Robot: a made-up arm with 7 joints. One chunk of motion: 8 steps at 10 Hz.
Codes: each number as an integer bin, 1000 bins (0 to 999) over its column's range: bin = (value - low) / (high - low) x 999, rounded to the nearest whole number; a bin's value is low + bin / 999 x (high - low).
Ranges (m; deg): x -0.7..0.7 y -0.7..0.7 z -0.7..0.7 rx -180..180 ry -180..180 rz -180..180
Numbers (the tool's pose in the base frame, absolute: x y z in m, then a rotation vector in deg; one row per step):
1: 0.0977 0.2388 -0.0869 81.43 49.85 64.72
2: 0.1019 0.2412 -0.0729 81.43 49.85 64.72
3: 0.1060 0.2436 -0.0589 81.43 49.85 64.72
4: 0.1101 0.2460 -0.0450 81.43 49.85 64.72
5: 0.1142 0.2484 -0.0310 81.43 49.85 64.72
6: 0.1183 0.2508 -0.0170 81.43 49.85 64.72
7: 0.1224 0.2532 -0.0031 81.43 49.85 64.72
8: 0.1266 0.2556 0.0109 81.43 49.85 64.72
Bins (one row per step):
1: 569 670 437 725 638 679
2: 572 672 447 725 638 679
3: 575 673 457 725 638 679
4: 578 675 467 725 638 679
5: 581 677 477 725 638 679
6: 584 678 487 725 638 679
7: 587 680 497 725 638 679
8: 590 682 507 725 638 679

